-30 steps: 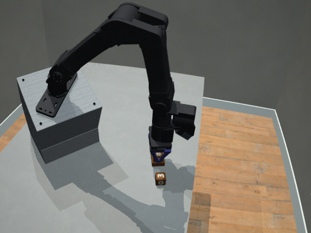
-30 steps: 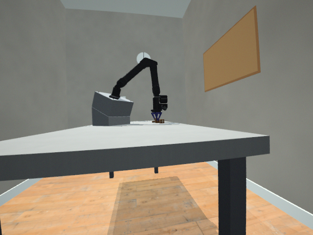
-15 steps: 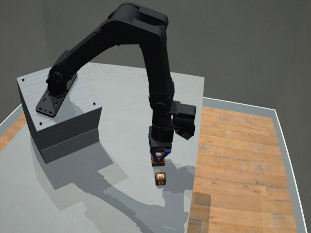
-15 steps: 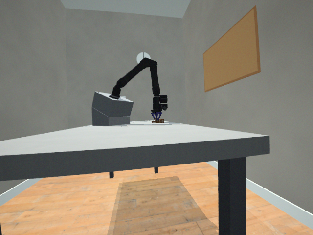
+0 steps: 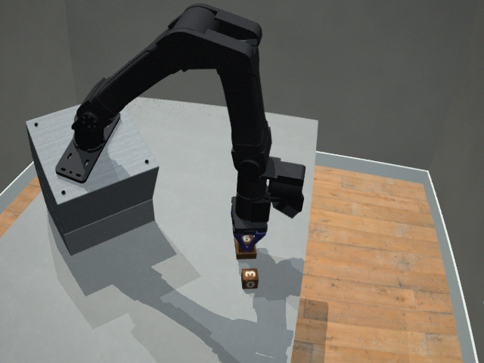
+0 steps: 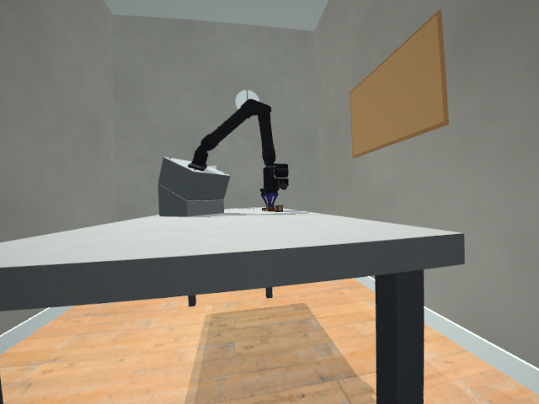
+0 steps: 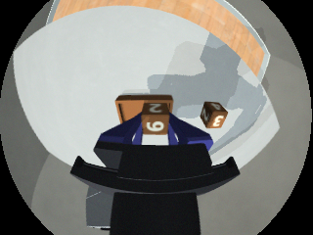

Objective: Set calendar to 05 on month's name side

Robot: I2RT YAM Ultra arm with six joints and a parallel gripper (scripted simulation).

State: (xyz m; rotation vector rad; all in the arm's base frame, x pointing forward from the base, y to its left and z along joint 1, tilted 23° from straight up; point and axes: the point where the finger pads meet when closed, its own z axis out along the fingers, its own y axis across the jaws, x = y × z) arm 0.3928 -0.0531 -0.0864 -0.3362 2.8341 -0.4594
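Now: hand 20 mm to the right of the brown tray and 20 mm above it. Round my hand: brown wooden cube (90 mm to the right, 20 mm ahead, 10 mm below).
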